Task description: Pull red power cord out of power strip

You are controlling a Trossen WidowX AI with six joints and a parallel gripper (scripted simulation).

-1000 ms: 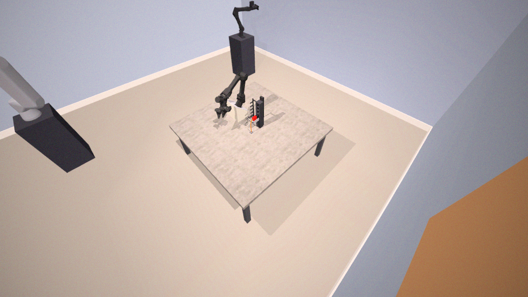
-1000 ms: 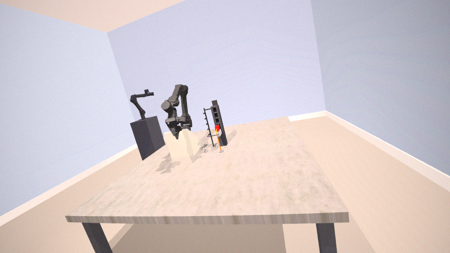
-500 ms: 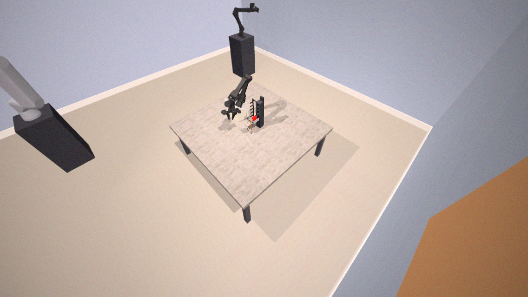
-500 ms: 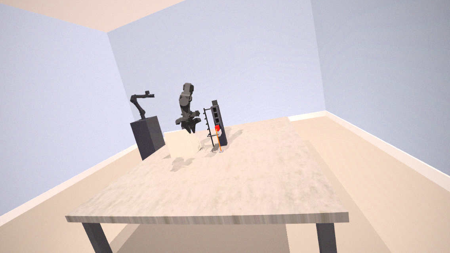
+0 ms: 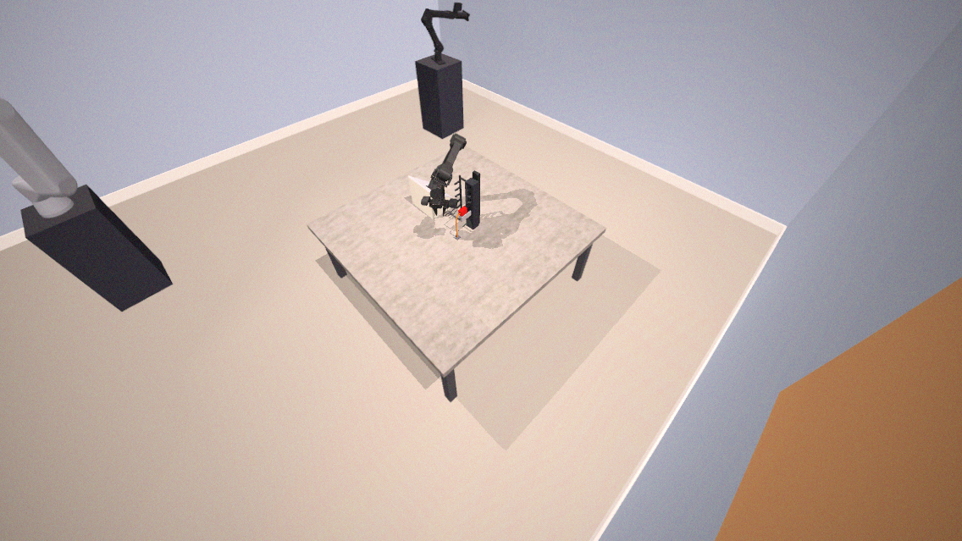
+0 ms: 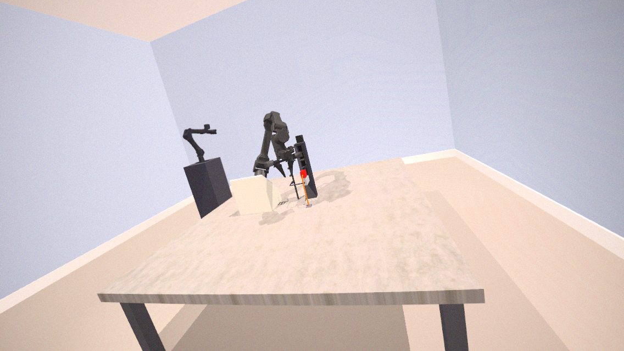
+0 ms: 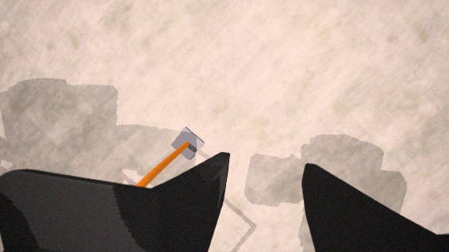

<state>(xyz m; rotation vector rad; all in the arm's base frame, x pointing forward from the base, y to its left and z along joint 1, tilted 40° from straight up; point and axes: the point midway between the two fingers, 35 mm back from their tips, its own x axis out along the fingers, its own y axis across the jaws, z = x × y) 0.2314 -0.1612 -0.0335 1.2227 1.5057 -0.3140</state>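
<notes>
Now: the red plug 3 cm ahead of my gripper tip, 15 cm to the left of it and 3 cm below it.
</notes>
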